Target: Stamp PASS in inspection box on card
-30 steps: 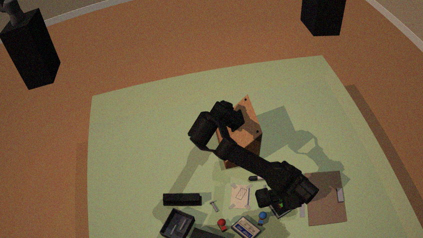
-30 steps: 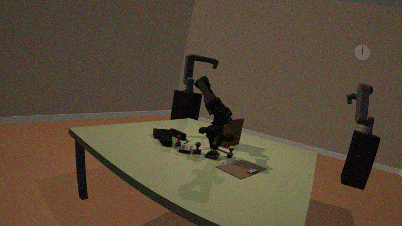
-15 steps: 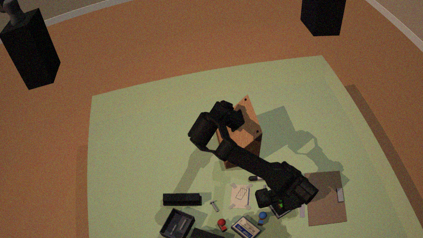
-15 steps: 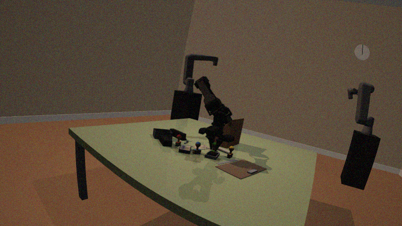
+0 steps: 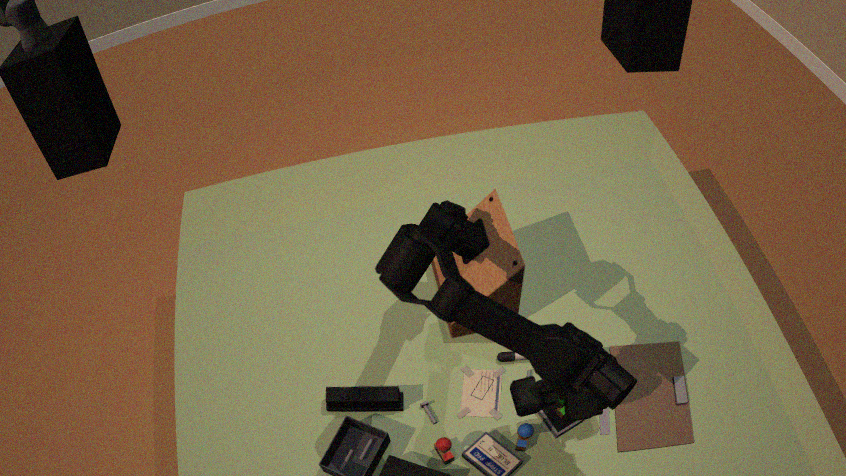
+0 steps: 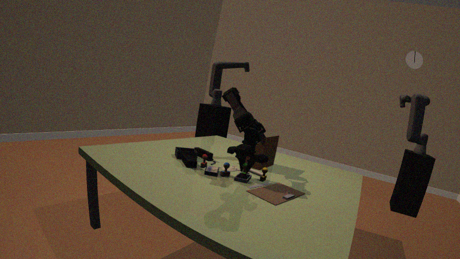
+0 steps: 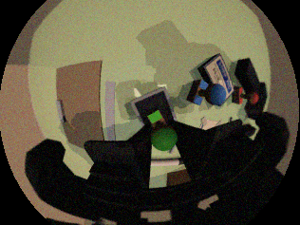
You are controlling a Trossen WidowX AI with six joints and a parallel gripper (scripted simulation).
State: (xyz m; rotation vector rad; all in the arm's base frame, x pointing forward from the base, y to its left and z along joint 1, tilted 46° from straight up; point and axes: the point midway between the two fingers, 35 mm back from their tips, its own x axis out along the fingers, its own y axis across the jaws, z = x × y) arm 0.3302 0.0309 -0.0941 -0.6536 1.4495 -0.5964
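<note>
The green-knobbed stamp lies right at my gripper tip. From my gripper tip the other things lie so: blue stamp 40 mm ahead, 70 mm to the right, 20 mm below; then dark ink pad 30 mm below; then ruler 90 mm to the left, 40 mm below.
</note>
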